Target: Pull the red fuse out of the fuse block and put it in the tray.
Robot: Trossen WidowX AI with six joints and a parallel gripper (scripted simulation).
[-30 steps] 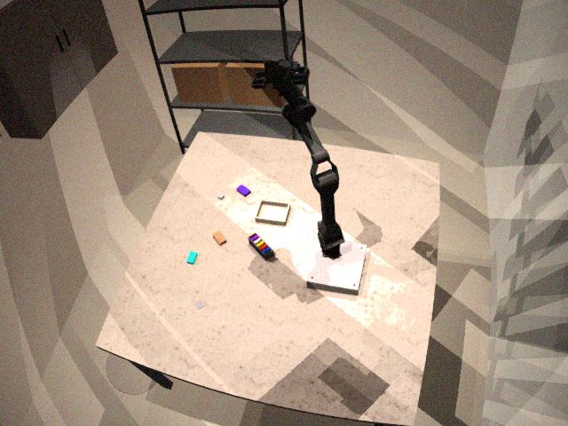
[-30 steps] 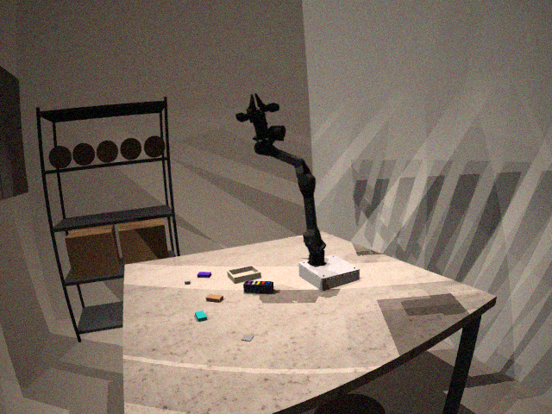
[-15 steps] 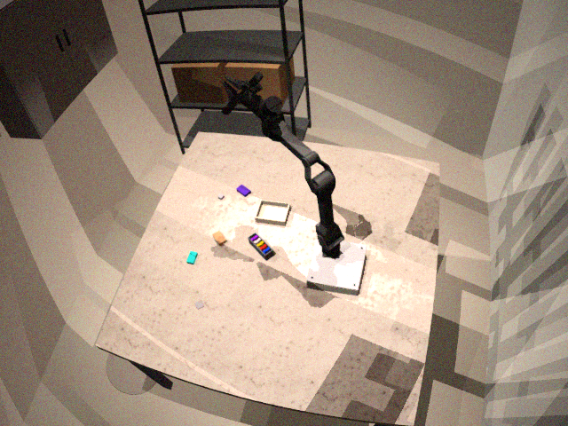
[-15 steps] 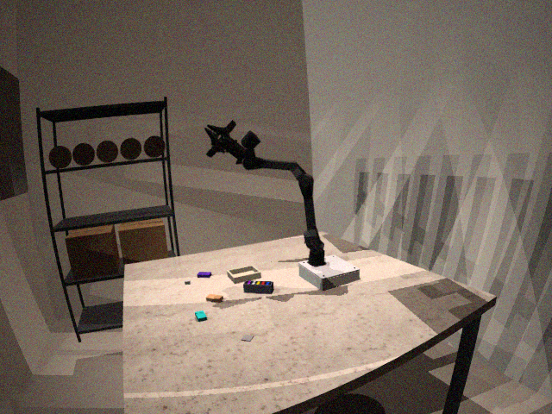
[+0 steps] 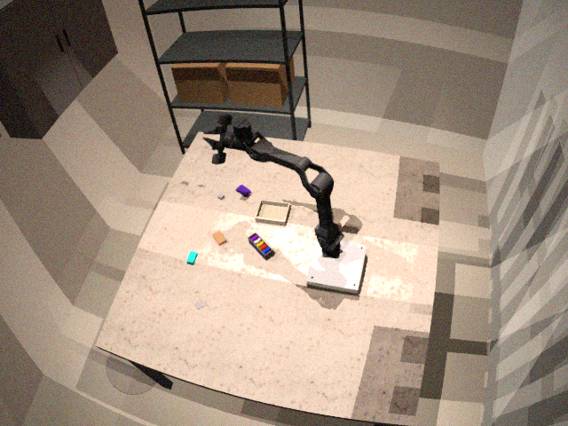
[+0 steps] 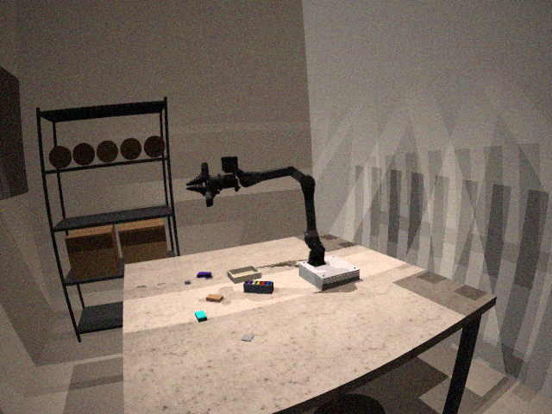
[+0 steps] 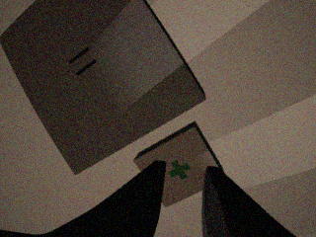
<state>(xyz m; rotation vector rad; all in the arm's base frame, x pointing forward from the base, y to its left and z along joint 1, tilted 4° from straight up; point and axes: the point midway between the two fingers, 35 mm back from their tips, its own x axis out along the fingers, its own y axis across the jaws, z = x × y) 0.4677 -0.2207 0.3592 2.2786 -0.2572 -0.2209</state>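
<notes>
The red fuse is 42 cm below my gripper tip, 22 cm behind it and 20 cm to the left of it. Round my gripper tip: tray: 44 cm below, 22 cm behind, 1 cm to the left; purple block: 44 cm below, 11 cm to the right, 7 cm behind; tan block: 44 cm below, 16 cm to the left, 2 cm behind.
</notes>
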